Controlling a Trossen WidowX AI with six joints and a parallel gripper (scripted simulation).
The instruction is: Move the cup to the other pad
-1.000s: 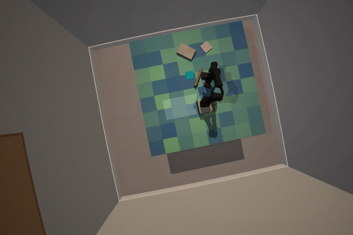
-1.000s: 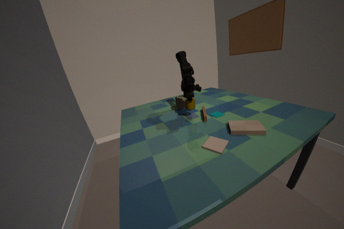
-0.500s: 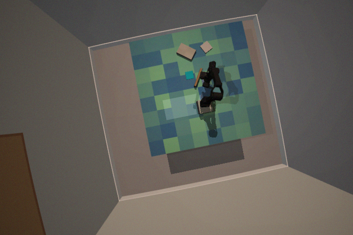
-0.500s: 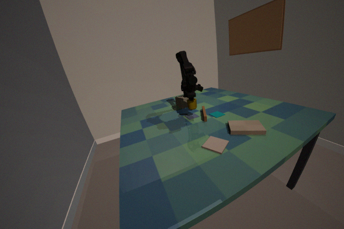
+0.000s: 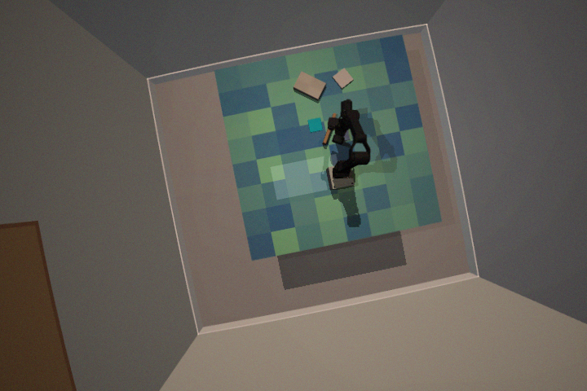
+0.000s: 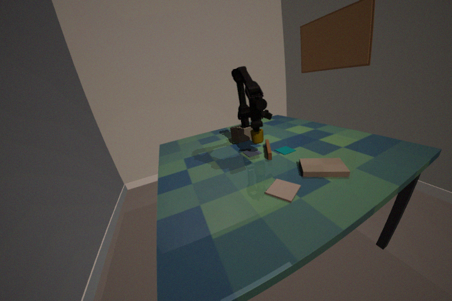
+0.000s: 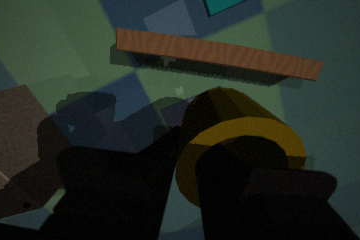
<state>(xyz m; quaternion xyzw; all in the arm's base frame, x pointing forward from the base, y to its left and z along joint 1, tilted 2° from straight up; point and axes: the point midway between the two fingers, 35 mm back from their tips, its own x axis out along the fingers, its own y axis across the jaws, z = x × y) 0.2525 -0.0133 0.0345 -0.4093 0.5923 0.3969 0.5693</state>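
Now: gripper tip 8 cm short of the teal pad, 13 cm to the right of it and 11 cm above it. Round my gripper tip: yellow cup: 2 cm ahead, 1 cm to the right; brown upright bar: 5 cm ahead, 4 cm to the left, 9 cm below; greyish-blue pad: 1 cm ahead, 5 cm to the right, 11 cm below.
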